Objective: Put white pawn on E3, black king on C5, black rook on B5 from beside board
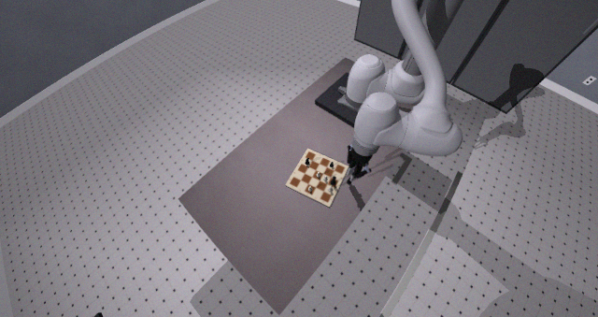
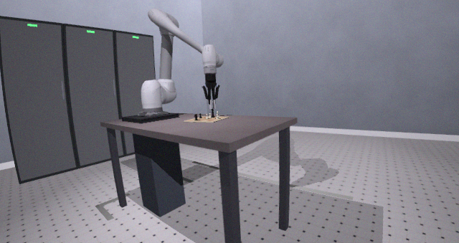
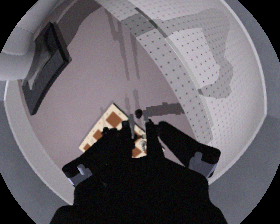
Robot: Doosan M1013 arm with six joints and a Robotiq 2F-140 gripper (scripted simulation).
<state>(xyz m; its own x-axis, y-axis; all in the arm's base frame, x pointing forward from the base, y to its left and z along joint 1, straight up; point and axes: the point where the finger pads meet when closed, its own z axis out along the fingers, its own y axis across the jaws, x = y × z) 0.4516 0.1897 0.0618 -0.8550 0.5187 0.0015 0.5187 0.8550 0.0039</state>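
The black chess piece is 50 mm ahead of my hand, 60 mm to the right of it and 50 mm below it. The rest, counted from my hand: chessboard 60 mm ahead, 130 mm to the right, 90 mm below.
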